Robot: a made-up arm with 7 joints. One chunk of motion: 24 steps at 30 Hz.
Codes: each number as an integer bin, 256 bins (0 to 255) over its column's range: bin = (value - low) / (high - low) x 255, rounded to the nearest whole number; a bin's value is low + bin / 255 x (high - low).
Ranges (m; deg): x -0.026..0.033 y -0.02..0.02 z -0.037..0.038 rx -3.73..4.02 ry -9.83..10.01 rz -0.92..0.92
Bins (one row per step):
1: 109 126 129 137 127 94
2: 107 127 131 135 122 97
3: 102 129 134 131 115 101
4: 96 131 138 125 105 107
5: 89 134 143 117 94 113
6: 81 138 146 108 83 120
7: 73 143 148 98 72 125
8: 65 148 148 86 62 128
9: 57 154 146 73 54 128
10: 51 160 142 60 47 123
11: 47 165 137 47 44 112
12: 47 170 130 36 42 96
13: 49 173 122 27 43 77
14: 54 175 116 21 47 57
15: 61 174 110 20 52 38
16: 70 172 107 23 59 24
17: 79 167 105 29 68 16
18: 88 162 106 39 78 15
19: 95 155 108 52 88 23
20: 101 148 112 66 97 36
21: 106 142 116 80 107 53
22: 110 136 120 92 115 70
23: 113 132 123 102 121 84
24: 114 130 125 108 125 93
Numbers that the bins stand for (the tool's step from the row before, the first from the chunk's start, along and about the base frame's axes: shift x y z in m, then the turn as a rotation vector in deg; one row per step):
1: -0.00078 -0.00024 0.00094 0.434 0.051 -0.242
2: -0.00124 -0.00008 0.00153 0.373 -0.338 -0.220
3: -0.00240 0.00024 0.00241 0.251 -0.883 -0.191
4: -0.00379 0.00055 0.00359 0.069 -1.661 -0.148
5: -0.00541 0.00102 0.00506 -0.174 -2.516 -0.105
6: -0.00726 0.00165 0.00594 -0.448 -3.372 -0.054
7: -0.00911 0.00243 0.00653 -0.752 -4.228 -0.018
8: -0.01096 0.00322 0.00653 -1.116 -5.006 0.004
9: -0.01281 0.00416 0.00594 -1.511 -5.629 0.004
10: -0.01420 0.00510 0.00476 -1.906 -6.173 -0.032
11: -0.01513 0.00588 0.00329 -2.302 -6.407 -0.112
12: -0.01513 0.00667 0.00124 -2.636 -6.562 -0.227
13: -0.01466 0.00714 -0.00112 -2.909 -6.484 -0.364
14: -0.01351 0.00745 -0.00288 -3.092 -6.173 -0.509
15: -0.01189 0.00729 -0.00465 -3.122 -5.784 -0.646
16: -0.00980 0.00698 -0.00553 -3.031 -5.240 -0.747
17: -0.00772 0.00620 -0.00612 -2.849 -4.539 -0.805
18: -0.00564 0.00541 -0.00582 -2.545 -3.761 -0.812
19: -0.00402 0.00431 -0.00524 -2.150 -2.983 -0.754
20: -0.00263 0.00322 -0.00406 -1.724 -2.283 -0.660
21: -0.00147 0.00227 -0.00288 -1.299 -1.505 -0.538
22: -0.00055 0.00133 -0.00171 -0.934 -0.883 -0.415
23: 0.00015 0.00071 -0.00082 -0.630 -0.416 -0.314
24: 0.00038 0.00039 -0.00024 -0.448 -0.105 -0.249

